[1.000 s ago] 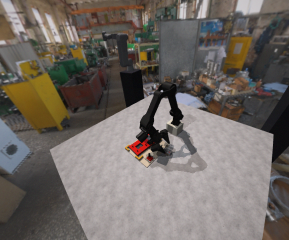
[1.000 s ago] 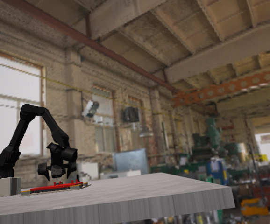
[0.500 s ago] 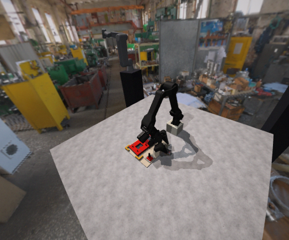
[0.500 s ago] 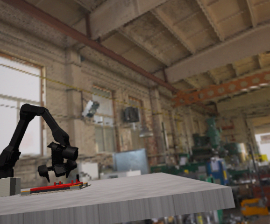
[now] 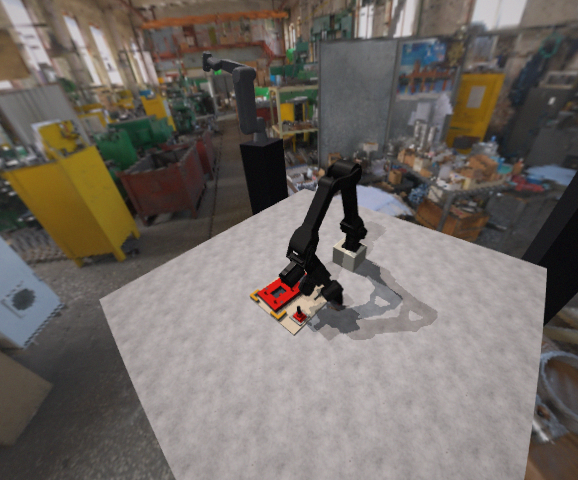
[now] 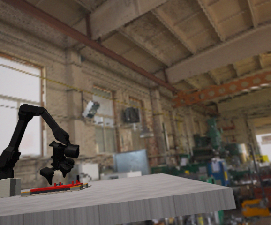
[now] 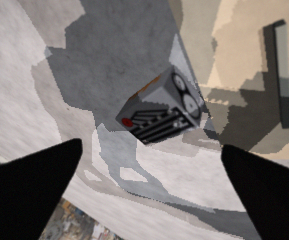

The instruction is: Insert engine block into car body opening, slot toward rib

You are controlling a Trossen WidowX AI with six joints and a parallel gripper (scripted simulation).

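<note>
The grey engine block lies 3 cm below my gripper tip. Round my gripper tip: beige base plate: 4 cm ahead, 17 cm to the right, 3 cm below.
</note>
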